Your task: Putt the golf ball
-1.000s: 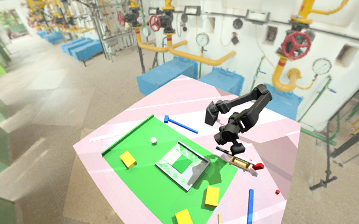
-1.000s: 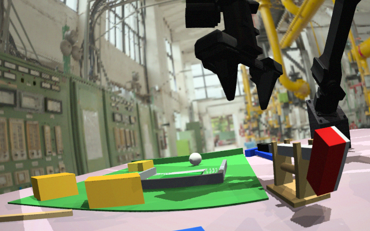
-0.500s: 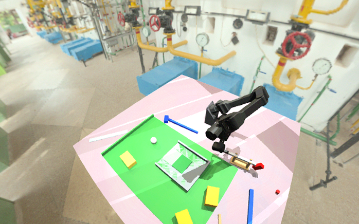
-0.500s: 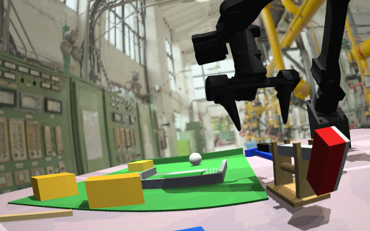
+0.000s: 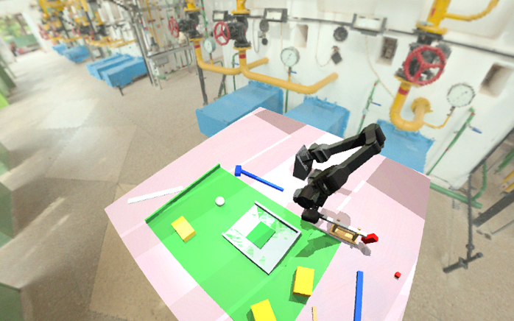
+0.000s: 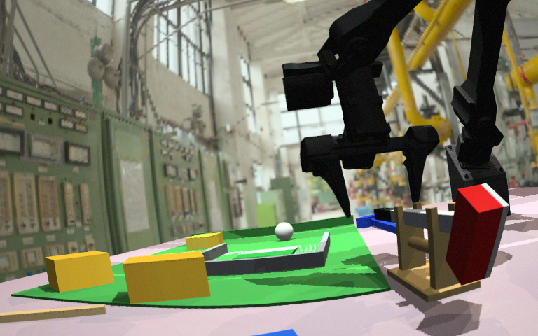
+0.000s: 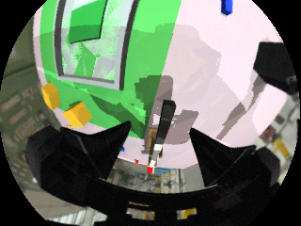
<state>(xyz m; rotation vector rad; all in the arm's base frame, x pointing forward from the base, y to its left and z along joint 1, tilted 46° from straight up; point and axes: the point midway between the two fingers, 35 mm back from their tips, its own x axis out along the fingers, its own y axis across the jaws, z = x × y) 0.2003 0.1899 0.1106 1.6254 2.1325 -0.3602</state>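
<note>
Right now the blue putter is 1 cm behind my gripper tip, 37 cm to the right of it and 5 cm below it. The rest, counted from my gripper tip: green mat: 28 cm ahead, 21 cm to the right, 6 cm below; wooden stand: 3 cm behind, 13 cm to the left, 3 cm below; red putter: 3 cm behind, 11 cm to the left, 1 cm below.
</note>
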